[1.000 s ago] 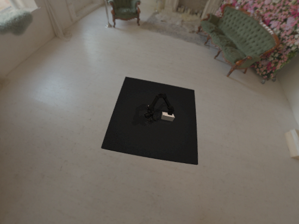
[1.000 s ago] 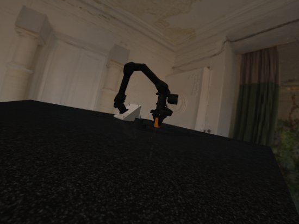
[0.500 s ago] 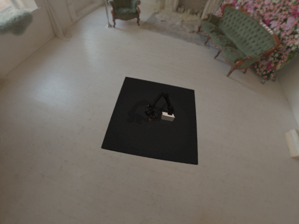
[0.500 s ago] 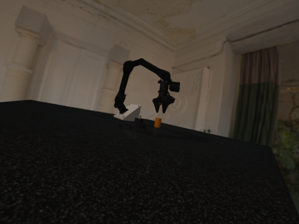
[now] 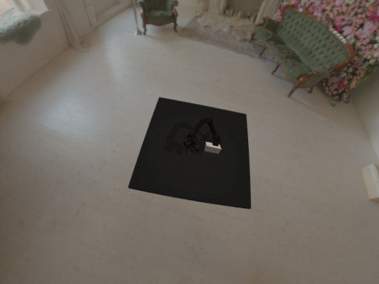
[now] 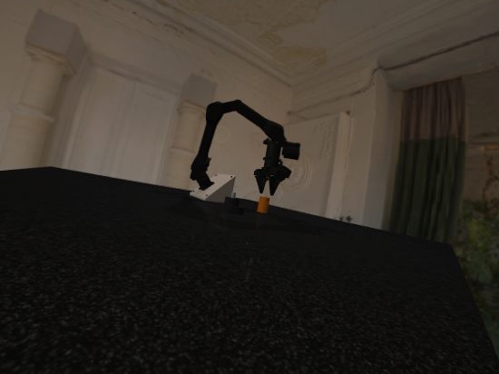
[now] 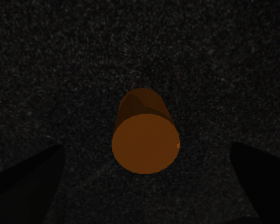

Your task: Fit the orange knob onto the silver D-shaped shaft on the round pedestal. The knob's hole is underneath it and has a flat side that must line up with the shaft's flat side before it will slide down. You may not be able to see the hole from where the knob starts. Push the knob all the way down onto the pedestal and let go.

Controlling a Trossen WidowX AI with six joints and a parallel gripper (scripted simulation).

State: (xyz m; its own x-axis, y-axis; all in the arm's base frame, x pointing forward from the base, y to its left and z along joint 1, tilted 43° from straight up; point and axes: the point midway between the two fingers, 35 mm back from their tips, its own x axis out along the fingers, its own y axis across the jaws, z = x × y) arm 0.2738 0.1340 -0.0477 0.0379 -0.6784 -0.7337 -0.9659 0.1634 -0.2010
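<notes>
Now: gripper tip 30 mm above the orange knob. From my gripper tip the other things lie so: dark round pedestal (190 mm to the right, 70 mm ahead, 40 mm below).
</notes>
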